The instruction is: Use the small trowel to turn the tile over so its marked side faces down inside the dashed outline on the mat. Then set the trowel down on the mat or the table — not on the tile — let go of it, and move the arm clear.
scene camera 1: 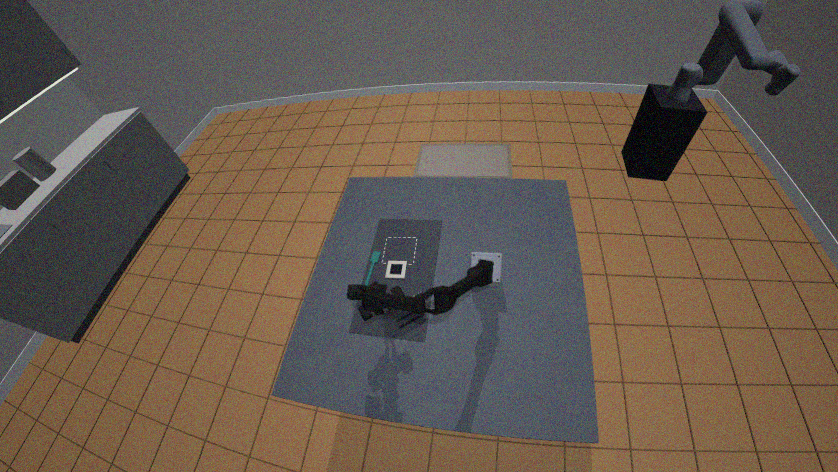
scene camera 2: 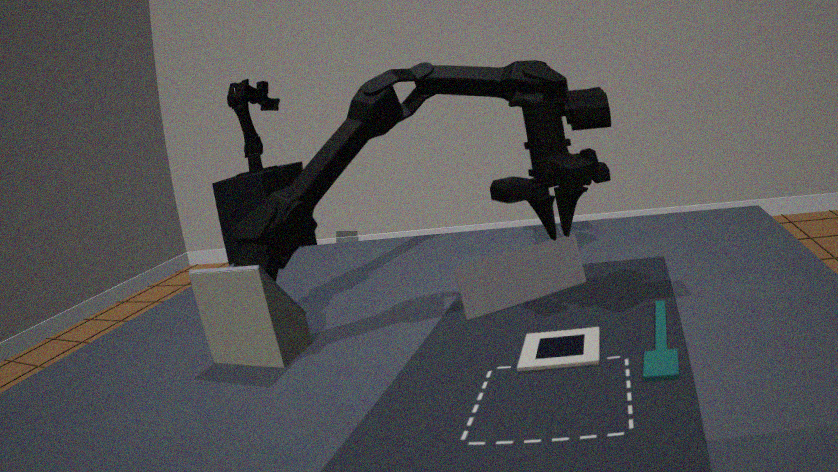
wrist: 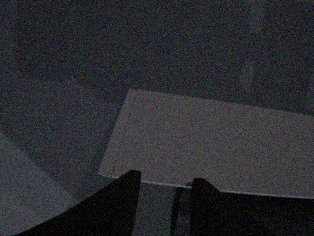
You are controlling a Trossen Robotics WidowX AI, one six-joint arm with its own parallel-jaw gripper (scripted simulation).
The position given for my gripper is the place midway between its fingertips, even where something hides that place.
I see my gripper (scene camera 2: 560,237), a trowel (scene camera 2: 487,285) and a teal trowel (scene camera 2: 660,364).
The trowel also shows in the wrist view (wrist: 171,139). My gripper shows as well in the wrist view (wrist: 165,184). The wrist view does not show the teal trowel: it is out of frame.
